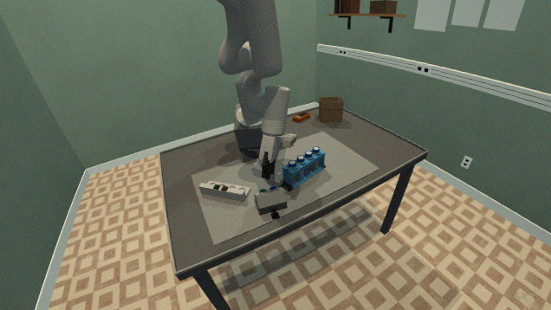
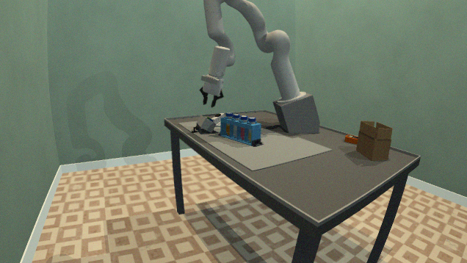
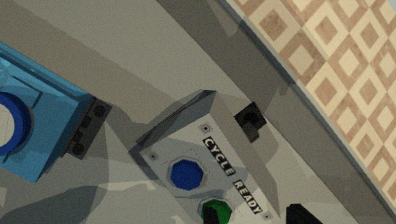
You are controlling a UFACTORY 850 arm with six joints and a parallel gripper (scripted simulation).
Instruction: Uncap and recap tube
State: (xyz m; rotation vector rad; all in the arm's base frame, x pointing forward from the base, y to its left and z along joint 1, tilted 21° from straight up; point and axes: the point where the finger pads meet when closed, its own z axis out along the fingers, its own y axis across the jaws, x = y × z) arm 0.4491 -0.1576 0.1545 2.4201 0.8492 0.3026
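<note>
Now: the blue cap marked 4 40 mm behind my hand, 140 mm to the left of it and 50 mm below it. Round my hand: blue key (20 mm to the left, 100 mm below); green key (20 mm behind, 30 mm to the right, 100 mm below); grey key housing (10 mm ahead, 10 mm to the right, 110 mm below).
</note>
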